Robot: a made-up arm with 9 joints. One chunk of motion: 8 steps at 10 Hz.
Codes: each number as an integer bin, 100 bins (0 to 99) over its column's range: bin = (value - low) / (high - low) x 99, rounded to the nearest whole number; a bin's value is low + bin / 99 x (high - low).
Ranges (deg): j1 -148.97..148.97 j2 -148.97..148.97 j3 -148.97..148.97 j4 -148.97..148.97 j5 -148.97..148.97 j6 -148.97..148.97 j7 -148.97..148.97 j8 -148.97..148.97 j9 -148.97..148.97
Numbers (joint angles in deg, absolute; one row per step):
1: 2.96 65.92 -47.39 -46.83 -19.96 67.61 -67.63 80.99 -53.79
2: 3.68 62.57 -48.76 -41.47 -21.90 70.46 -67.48 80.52 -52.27
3: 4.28 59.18 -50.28 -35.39 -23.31 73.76 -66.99 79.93 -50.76
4: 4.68 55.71 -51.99 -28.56 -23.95 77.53 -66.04 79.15 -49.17
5: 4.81 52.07 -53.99 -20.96 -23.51 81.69 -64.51 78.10 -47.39
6: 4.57 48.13 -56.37 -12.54 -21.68 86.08 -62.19 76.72 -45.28
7: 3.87 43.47 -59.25 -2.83 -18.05 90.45 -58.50 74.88 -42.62
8: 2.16 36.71 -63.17 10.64 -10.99 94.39 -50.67 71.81 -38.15
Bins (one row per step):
1: 50 71 34 34 43 72 27 76 32
2: 51 70 33 36 42 73 27 76 32
3: 51 69 33 38 42 74 27 76 33
4: 51 68 32 40 42 75 28 76 33
5: 51 67 32 43 42 77 28 75 34
6: 51 65 31 45 42 78 29 75 34
7: 51 64 30 49 44 80 30 74 35
8: 50 62 29 53 46 81 33 73 37

